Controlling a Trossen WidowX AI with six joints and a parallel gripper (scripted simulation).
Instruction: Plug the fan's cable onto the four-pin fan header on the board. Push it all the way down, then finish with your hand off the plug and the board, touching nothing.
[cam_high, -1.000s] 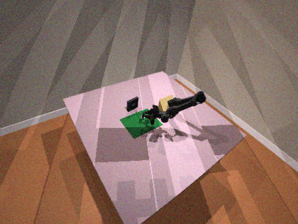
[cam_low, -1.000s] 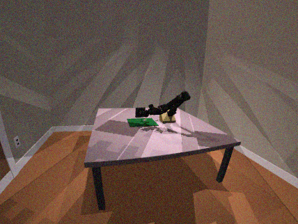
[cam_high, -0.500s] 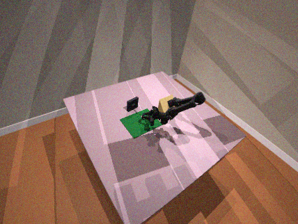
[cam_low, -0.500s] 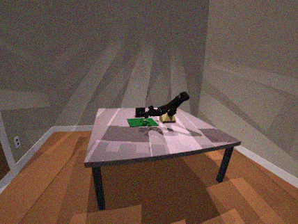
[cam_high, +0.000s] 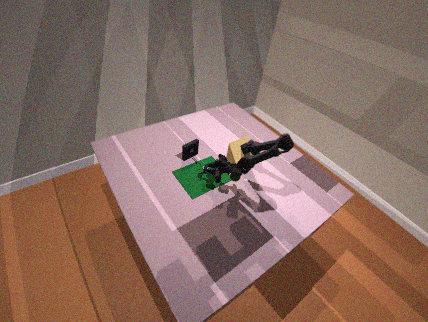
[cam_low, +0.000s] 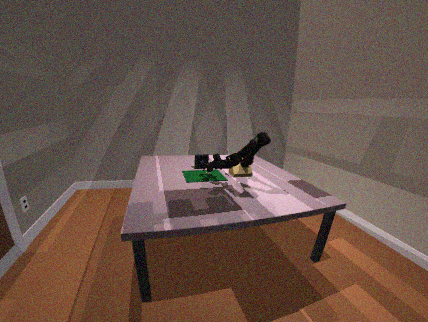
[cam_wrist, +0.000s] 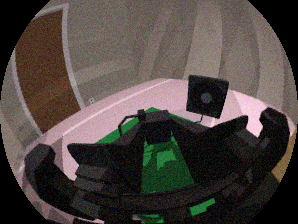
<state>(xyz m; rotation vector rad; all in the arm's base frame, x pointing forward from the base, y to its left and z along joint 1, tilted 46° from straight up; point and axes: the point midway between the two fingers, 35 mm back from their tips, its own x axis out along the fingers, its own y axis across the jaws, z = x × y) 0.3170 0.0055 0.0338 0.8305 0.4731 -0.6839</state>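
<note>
Right now the green board is 110 mm below my gripper tip, 20 mm to the right of it and 10 mm behind it. Round my gripper tip: four-pin header (90 mm below, 50 mm to the right, 50 mm behind); then dark plug (10 mm below); then black fan (200 mm to the right, 40 mm behind, 30 mm below).
</note>
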